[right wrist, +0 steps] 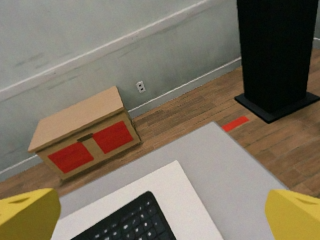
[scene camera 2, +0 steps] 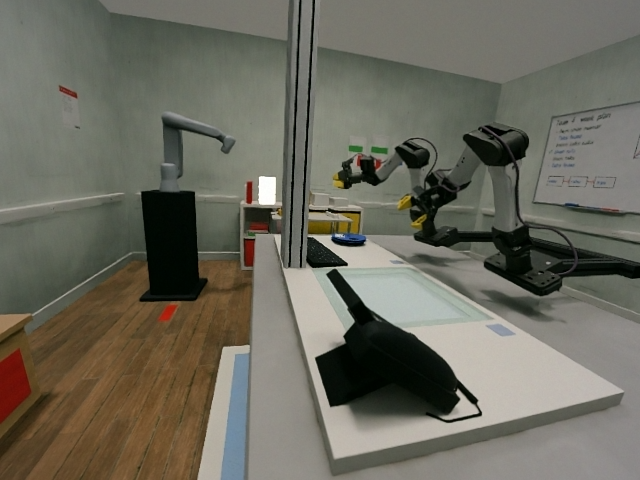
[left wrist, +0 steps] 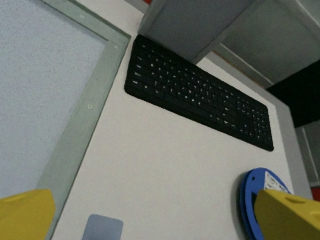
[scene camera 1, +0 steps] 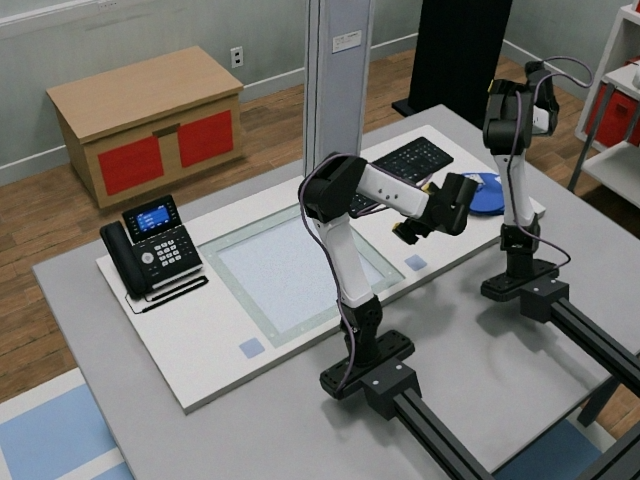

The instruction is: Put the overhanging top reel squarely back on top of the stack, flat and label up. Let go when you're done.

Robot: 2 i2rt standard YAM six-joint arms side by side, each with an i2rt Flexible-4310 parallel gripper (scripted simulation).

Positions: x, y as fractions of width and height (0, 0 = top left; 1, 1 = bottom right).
Note:
In view: my left gripper (scene camera 1: 0.64, 0.44), my right gripper (right wrist: 0.51, 0.83), a blue reel (scene camera 1: 0.76, 0.42), a grey post (scene camera 1: 0.53, 0.14) and a light panel (scene camera 1: 0.43, 0.56).
My left gripper shows as well in scene camera 2 (scene camera 2: 0.63, 0.45) and in the left wrist view (left wrist: 0.49, 0.83). The light panel is seen too in scene camera 2 (scene camera 2: 0.63, 0.62) and in the left wrist view (left wrist: 0.20, 0.27).

